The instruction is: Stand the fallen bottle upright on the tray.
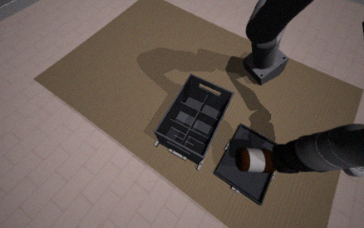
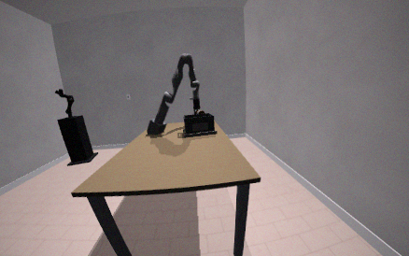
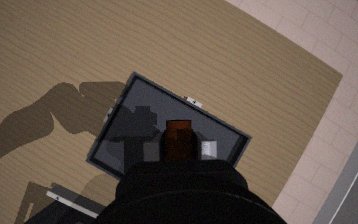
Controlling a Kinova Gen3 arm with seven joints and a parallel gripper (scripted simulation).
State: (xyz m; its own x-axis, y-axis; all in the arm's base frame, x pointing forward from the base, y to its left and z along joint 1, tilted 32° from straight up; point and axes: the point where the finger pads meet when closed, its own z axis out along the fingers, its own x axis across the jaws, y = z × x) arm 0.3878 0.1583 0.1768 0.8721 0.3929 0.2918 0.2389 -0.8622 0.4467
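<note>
Now: the brown bottle 10 mm ahead of my hand, 50 mm to the right of it and 10 mm below it. Round my hand: dark flat tray: 10 mm behind, 40 mm to the right, 150 mm below; then dark crate: 80 mm behind, 300 mm to the right, 80 mm below.
</note>
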